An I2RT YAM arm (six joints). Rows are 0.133 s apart.
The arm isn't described. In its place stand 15 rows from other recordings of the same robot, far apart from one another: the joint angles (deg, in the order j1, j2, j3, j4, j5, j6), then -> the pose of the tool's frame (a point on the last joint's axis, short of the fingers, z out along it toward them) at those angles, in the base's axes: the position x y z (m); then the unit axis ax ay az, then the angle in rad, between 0 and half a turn.
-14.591 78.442 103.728 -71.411 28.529 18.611 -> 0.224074, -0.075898, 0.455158, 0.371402, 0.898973, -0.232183, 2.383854
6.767 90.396 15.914 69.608 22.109 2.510 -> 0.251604, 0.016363, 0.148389, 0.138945, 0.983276, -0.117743, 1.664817
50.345 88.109 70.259 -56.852 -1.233 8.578 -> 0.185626, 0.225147, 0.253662, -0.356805, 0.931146, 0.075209, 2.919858
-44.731 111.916 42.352 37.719 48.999 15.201 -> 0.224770, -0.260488, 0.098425, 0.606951, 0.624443, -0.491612, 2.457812
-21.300 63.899 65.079 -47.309 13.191 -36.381 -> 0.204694, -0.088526, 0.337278, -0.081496, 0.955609, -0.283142, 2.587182
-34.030 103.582 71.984 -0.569 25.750 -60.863 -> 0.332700, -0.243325, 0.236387, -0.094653, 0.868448, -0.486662, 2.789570
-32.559 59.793 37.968 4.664 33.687 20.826 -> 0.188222, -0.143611, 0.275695, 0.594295, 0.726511, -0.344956, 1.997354
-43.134 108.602 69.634 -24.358 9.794 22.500 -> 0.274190, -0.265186, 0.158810, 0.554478, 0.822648, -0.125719, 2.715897
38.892 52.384 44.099 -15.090 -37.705 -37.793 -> 0.144900, 0.144861, 0.306157, -0.735834, 0.596078, 0.321308, 2.054607
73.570 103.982 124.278 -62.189 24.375 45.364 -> 0.119306, 0.352640, 0.439872, -0.144183, 0.953747, 0.263778, 2.386908
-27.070 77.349 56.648 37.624 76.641 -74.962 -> 0.243569, -0.163377, 0.364547, 0.267340, 0.632908, -0.726607, 2.921946
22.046 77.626 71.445 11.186 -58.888 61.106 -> 0.271726, 0.142922, 0.412701, -0.150077, 0.699669, 0.698527, 2.615665
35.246 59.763 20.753 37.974 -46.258 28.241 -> 0.159758, 0.144383, 0.232207, -0.343563, 0.696383, 0.630092, 2.317401
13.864 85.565 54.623 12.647 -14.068 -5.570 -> 0.331530, 0.090738, 0.268132, -0.251839, 0.952357, 0.172024, 1.922263
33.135 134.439 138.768 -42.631 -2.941 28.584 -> 0.443303, 0.291553, 0.312417, -0.050319, 0.963990, 0.261133, 2.400111
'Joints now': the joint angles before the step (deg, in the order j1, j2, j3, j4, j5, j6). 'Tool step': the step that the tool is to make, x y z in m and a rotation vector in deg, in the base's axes. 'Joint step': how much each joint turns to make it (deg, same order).
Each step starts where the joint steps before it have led.
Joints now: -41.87 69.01 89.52 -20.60 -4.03 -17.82
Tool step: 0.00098 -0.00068 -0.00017 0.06 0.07 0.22
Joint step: 0.00 0.22 0.12 0.01 -0.22 0.00
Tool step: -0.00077 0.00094 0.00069 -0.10 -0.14 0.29
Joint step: 0.00 -0.17 0.00 0.00 -0.29 0.02
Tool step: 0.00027 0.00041 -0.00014 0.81 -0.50 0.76
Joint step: 0.00 0.00 0.01 -0.10 -0.76 0.94
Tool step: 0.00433 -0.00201 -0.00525 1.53 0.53 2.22
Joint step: 0.00 0.54 -0.44 -0.35 -2.23 0.76
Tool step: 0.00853 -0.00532 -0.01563 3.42 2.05 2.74
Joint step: 0.00 0.97 -1.77 -0.91 -2.80 1.03
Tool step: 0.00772 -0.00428 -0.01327 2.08 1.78 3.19
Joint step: 0.00 0.96 -1.55 -0.20 -3.21 0.00
